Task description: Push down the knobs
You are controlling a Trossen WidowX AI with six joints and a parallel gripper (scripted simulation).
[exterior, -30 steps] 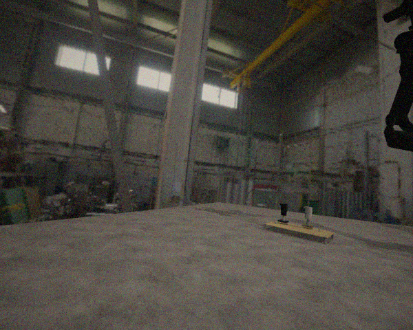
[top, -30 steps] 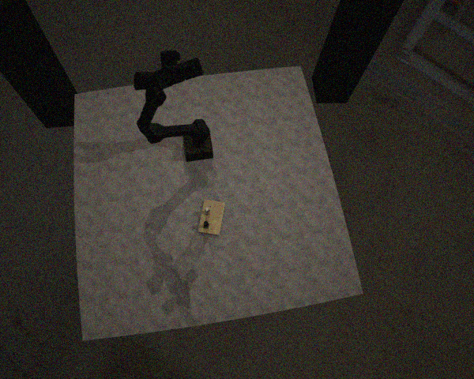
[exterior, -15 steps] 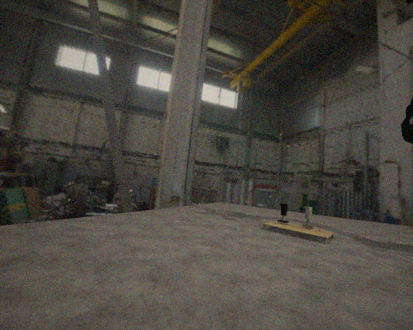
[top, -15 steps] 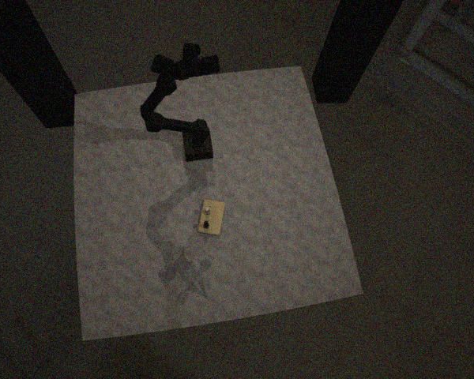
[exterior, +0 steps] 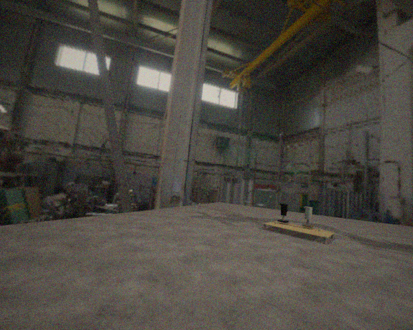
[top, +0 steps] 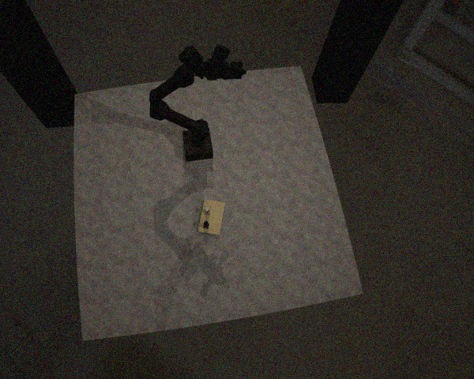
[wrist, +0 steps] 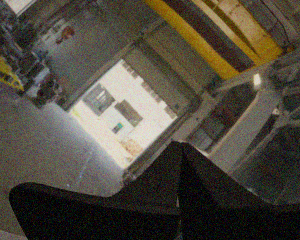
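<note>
My gripper tip is now 63 cm above the white knob, 28 cm short of it and 16 cm to the left of it. Also, from my gripper tip: dark knob 63 cm below, 35 cm ahead, 17 cm to the right.
</note>
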